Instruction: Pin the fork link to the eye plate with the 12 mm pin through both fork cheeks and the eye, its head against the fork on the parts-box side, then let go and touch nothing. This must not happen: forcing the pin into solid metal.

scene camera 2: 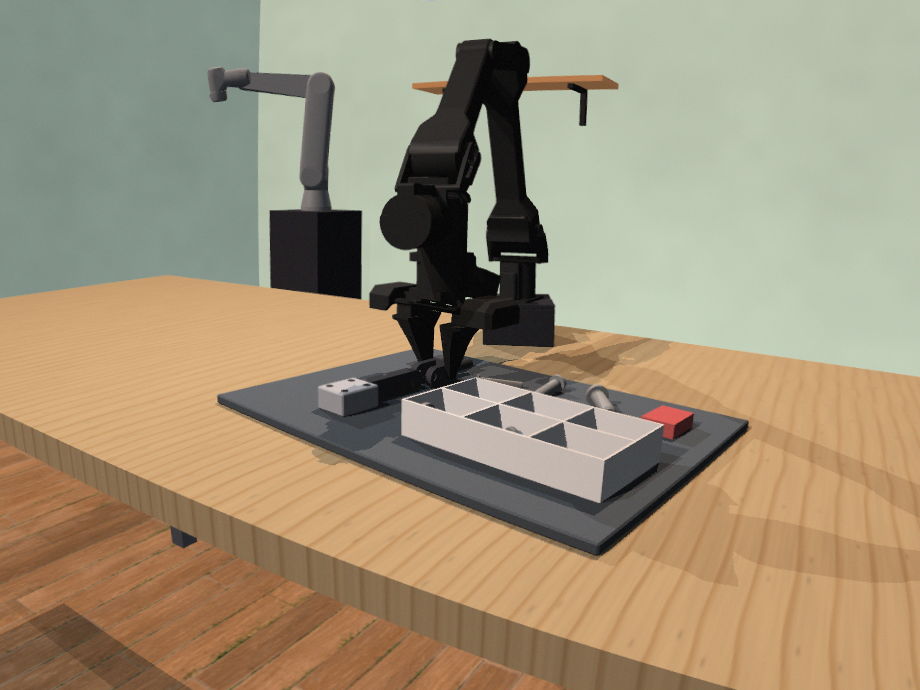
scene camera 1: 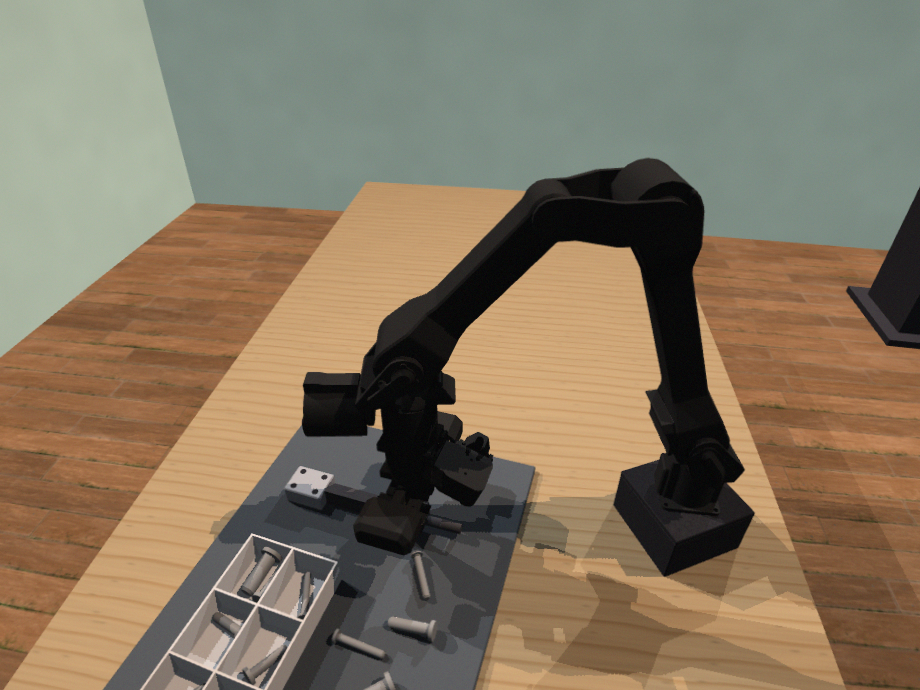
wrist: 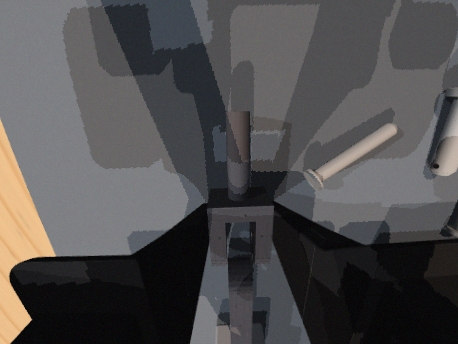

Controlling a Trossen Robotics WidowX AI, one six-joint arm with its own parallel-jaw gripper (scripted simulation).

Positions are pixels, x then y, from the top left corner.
Labels:
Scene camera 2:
my gripper: 439, 375
red block: 676, 422
grey mounting block: 350, 396
dark bar: 392, 384
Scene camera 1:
my gripper: 416, 519
grey mounting block: 307, 486
dark bar: 338, 495
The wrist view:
my gripper: 238, 208

